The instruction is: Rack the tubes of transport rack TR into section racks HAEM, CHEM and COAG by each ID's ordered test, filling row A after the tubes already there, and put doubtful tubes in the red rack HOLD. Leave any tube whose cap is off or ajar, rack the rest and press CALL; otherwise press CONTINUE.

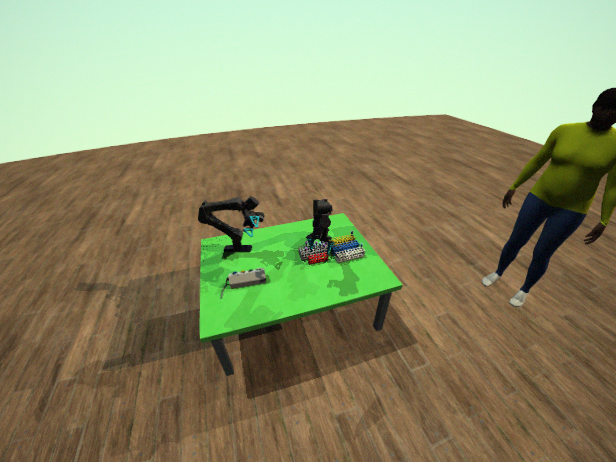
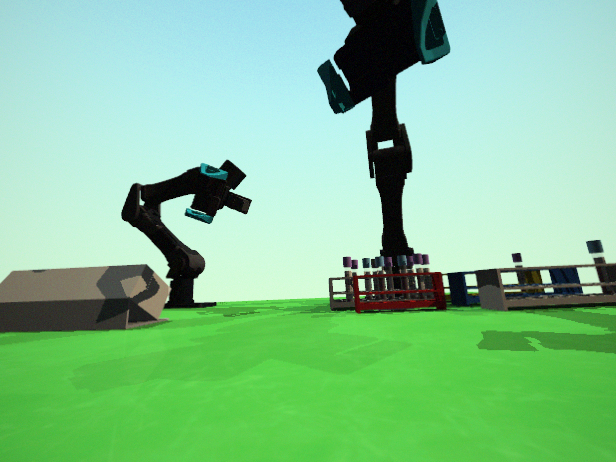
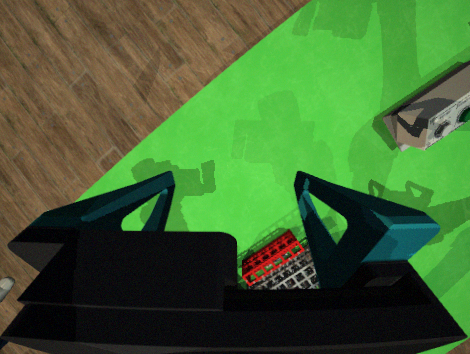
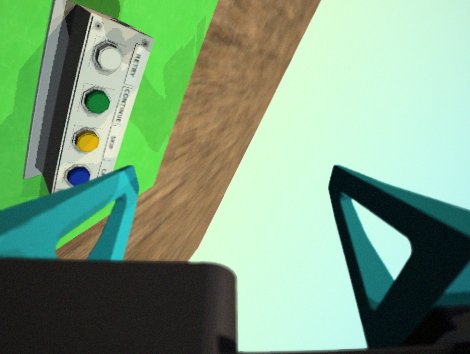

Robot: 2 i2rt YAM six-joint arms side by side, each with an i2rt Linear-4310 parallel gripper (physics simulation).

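Places are measured from the left arm's base along level axes (x right, y ahead, z up), in millimetres.
Pixels of known places: left gripper, fingertip midpoint: (image 1: 319, 253) (image 2: 372, 85) (image 3: 234, 177); right gripper, fingertip midpoint: (image 1: 254, 232) (image 2: 197, 194) (image 4: 233, 176); right arm's base, link origin: (image 1: 238, 248) (image 2: 180, 307).
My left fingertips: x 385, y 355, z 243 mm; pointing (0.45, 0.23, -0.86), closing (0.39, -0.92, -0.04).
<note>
Behind a point stands the place of what it marks.
My left gripper (image 1: 320, 245) @[y 355, x 385, z 243 mm] (image 2: 386, 85) @[y 355, x 385, z 243 mm] (image 3: 234, 177) @[y 355, x 385, z 243 mm] is open and empty, high over the table near the racks. My right gripper (image 1: 253, 225) @[y -70, x 520, z 255 mm] (image 2: 206, 195) @[y -70, x 520, z 255 mm] (image 4: 233, 176) @[y -70, x 520, z 255 mm] is open and empty, raised at the left. The red rack (image 1: 318, 258) @[y 219, x 238, z 30 mm] (image 2: 400, 275) @[y 230, x 241, z 54 mm] (image 3: 272, 261) @[y 220, x 242, z 57 mm] stands before a grey rack (image 1: 306, 252) (image 2: 330, 292) holding several purple- and blue-capped tubes. Yellow (image 1: 343, 239) @[y 234, x -16, z 57 mm], blue (image 1: 346, 247) @[y 286, x 15, z 30 mm] (image 2: 456, 289) @[y 234, x 111, z 27 mm] and white (image 1: 350, 256) @[y 355, x 60, z 14 mm] (image 2: 492, 290) @[y 313, x 152, z 27 mm] racks stand right of it. Tube IDs and cap seating are too small to tell. The green CONTINUE button (image 4: 97, 101) @[y 9, x 636, z 68 mm] shows; the blue button's label (image 4: 104, 167) @[y -14, x 728, z 78 mm] is partly hidden.
The sloped button box (image 1: 247, 278) @[y 45, x 692, z 55 mm] (image 2: 75, 312) @[y 73, x 666, z 22 mm] (image 3: 445, 95) @[y 63, x 654, z 64 mm] stands on the left of the green table (image 1: 290, 300) @[y 325, x 599, z 0 mm], its cable beside it. Its white (image 4: 108, 57) @[y 35, x 594, z 68 mm] and yellow (image 4: 87, 141) @[y -18, x 678, z 69 mm] buttons show too. A person (image 1: 565, 170) stands beyond the table's right side.
</note>
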